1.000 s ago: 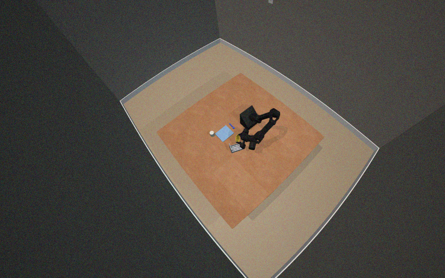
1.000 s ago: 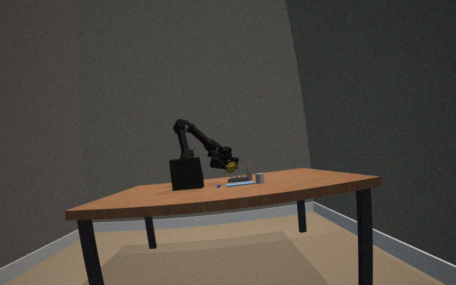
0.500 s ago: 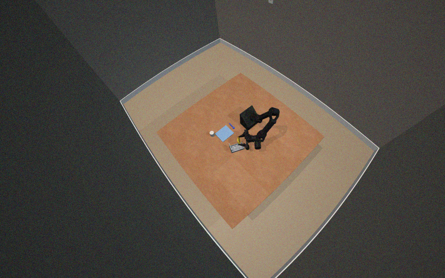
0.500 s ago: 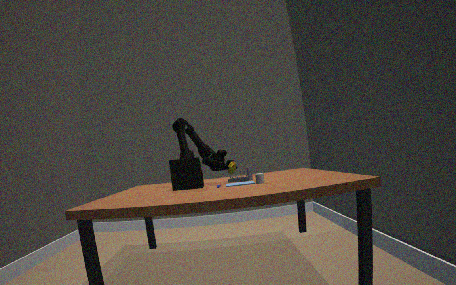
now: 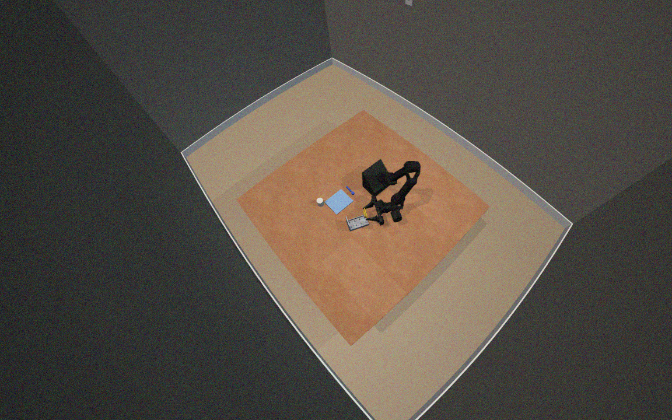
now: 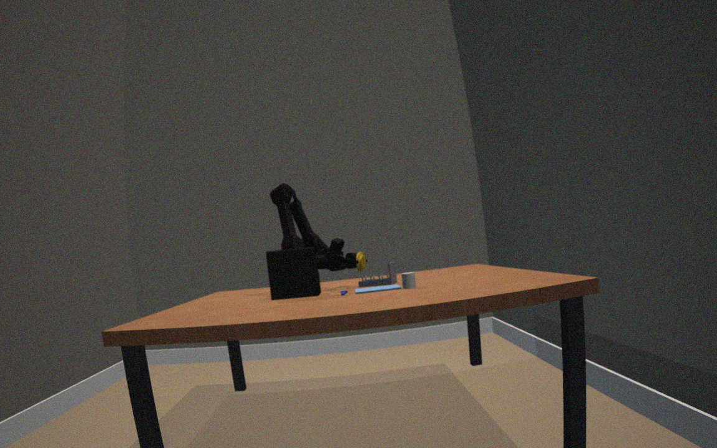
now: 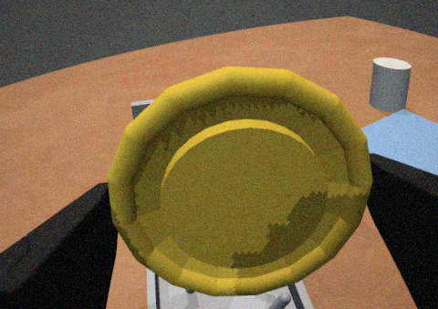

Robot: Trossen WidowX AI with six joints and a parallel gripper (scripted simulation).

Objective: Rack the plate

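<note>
Right now my gripper tip is 7 cm above the grey dish rack, 5 cm short of it and 2 cm to the left of it. Round my gripper tip: white cup 30 cm to the right, 11 cm ahead, 7 cm below; then blue object 22 cm to the right, 10 cm behind, 9 cm below; then yellow plate 1 cm behind.
</note>
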